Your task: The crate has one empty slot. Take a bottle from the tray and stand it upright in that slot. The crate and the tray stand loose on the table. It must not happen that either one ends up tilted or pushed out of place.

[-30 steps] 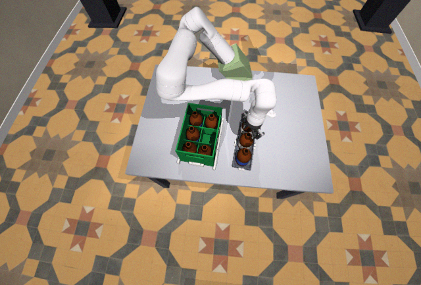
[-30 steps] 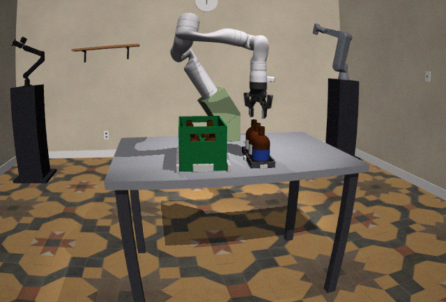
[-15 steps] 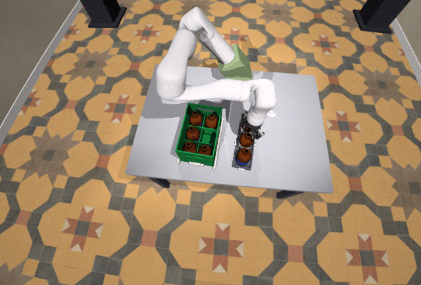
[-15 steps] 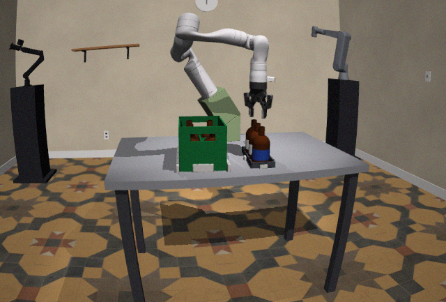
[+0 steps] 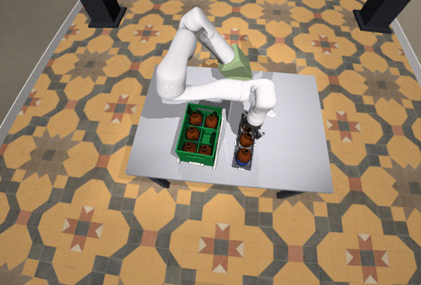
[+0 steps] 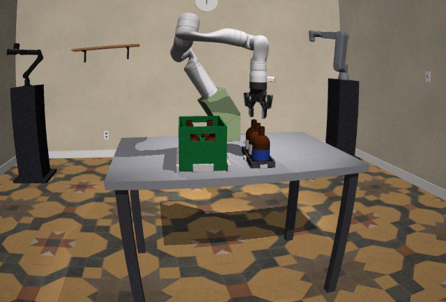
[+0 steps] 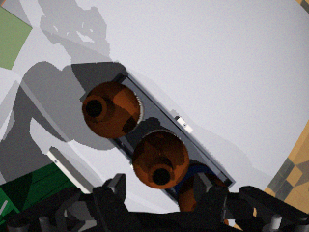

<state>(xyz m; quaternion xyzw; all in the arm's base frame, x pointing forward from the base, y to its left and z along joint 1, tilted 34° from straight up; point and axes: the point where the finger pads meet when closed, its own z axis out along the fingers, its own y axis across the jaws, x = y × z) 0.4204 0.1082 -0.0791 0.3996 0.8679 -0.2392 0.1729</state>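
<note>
Right now my hand is 110 mm above the brown bottle. From my hand the other things lie so: tray (190 mm below); white-label bottle (90 mm behind, 10 mm to the left, 110 mm below); crate (10 mm behind, 240 mm to the right, 110 mm below).
</note>
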